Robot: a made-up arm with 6 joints.
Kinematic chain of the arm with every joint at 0, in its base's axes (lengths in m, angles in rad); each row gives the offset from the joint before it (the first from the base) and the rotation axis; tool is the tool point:
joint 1: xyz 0 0 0.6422 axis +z
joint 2: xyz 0.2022 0 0 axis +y
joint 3: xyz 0 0 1.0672 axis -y
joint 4: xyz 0 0 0.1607 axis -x
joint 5: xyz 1.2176 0 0 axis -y
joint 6: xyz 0.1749 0 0 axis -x
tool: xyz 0 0 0
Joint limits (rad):
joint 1: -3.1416..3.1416
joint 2: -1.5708..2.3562
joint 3: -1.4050..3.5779
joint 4: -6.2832..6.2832
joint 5: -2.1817..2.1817
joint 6: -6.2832..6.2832
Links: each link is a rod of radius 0.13 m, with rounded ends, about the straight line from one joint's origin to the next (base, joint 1, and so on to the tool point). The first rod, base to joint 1, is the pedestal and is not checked.
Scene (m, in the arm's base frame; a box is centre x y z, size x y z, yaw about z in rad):
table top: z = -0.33
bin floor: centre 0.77 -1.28 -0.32 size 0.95 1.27 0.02 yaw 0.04
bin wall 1: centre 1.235 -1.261 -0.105 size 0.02 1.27 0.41 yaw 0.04
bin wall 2: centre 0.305 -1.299 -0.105 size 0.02 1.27 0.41 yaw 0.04
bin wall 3: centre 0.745 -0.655 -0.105 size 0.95 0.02 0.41 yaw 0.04
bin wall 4: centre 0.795 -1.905 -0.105 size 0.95 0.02 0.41 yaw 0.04
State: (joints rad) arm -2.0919 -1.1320 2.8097 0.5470 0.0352 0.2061
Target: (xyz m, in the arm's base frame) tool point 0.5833 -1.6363 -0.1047
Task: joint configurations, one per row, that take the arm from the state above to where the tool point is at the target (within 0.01 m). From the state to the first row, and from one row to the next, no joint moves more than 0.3 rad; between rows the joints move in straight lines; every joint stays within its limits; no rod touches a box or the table.
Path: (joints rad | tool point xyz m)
1: -2.0121 -0.9689 2.5266 0.5405 0.0032 0.2061 | 0.8237 1.7430 0.6127
2: -1.9323 -0.8058 2.2435 0.5340 -0.0288 0.2061 | 0.6938 1.8422 1.3539
3: -1.8525 -0.6427 1.9604 0.5274 -0.0608 0.2061 | 0.4703 1.6444 2.0804
4: -1.7727 -0.4796 1.6773 0.5209 -0.0928 0.2061 | 0.2292 1.1598 2.6674
5: -1.6929 -0.3165 1.3942 0.5144 -0.1248 0.2061 | 0.0459 0.4622 3.0142
6: -1.6131 -0.1534 1.1111 0.5079 -0.1567 0.2061 | -0.0271 -0.3270 3.0638
7: -1.5332 0.0097 0.8280 0.5013 -0.1887 0.2061 | 0.0243 -1.0657 2.8138
8: -1.4534 0.1728 0.5449 0.4948 -0.2207 0.2061 | 0.1732 -1.6237 2.3166
9: -1.3736 0.3359 0.2618 0.4883 -0.2527 0.2061 | 0.3612 -1.9124 1.6688
10: -1.2938 0.4990 -0.0213 0.4818 -0.2847 0.2061 | 0.5177 -1.9043 0.9922
11: -1.2140 0.6621 -0.3044 0.4752 -0.3167 0.2061 | 0.5833 -1.6362 0.4090
12: -1.2151 0.8674 -0.2226 0.4774 -0.2912 0.2061 | 0.5912 -1.6575 0.1581
13: -1.2162 1.0726 -0.1408 0.4796 -0.2657 0.2061 | 0.5833 -1.6363 -0.1046

